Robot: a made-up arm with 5 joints.
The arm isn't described. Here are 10 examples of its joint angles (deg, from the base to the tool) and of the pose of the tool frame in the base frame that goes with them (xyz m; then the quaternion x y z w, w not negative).
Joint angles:
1: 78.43 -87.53 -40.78 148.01 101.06
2: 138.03 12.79 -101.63 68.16 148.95
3: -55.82 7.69 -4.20 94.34 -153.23
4: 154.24 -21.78 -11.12 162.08 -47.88
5: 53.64 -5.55 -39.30 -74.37 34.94
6: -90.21 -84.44 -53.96 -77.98 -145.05
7: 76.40 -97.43 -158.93 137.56 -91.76
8: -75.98 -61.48 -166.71 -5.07 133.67
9: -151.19 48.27 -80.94 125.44 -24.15
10: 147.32 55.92 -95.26 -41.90 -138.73
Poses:
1: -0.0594 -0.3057 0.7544 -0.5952 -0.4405 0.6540 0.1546
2: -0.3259 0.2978 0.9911 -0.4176 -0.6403 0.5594 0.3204
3: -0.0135 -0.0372 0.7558 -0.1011 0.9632 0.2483 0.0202
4: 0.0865 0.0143 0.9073 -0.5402 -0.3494 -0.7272 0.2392
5: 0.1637 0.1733 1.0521 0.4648 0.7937 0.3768 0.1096
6: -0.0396 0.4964 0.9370 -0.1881 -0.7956 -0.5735 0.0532
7: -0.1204 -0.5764 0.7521 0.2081 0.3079 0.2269 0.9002
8: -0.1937 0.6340 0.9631 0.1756 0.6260 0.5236 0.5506
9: -0.3780 -0.1247 0.6464 -0.4384 -0.3345 -0.3551 0.7549
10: -0.5472 0.3702 0.7661 -0.2049 -0.0746 0.6315 0.7441
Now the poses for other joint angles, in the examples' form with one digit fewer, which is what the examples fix.
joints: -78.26 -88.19 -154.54 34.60 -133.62
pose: -0.199 0.743 0.776 -0.066 -0.773 -0.592 0.219
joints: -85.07 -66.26 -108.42 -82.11 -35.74
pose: -0.123 0.538 0.980 -0.119 -0.599 0.033 0.791
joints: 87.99 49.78 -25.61 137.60 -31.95
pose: 0.043 0.215 0.710 0.506 0.265 0.771 0.283
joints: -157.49 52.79 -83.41 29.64 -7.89
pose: -0.569 -0.159 0.583 -0.753 0.281 0.039 0.593
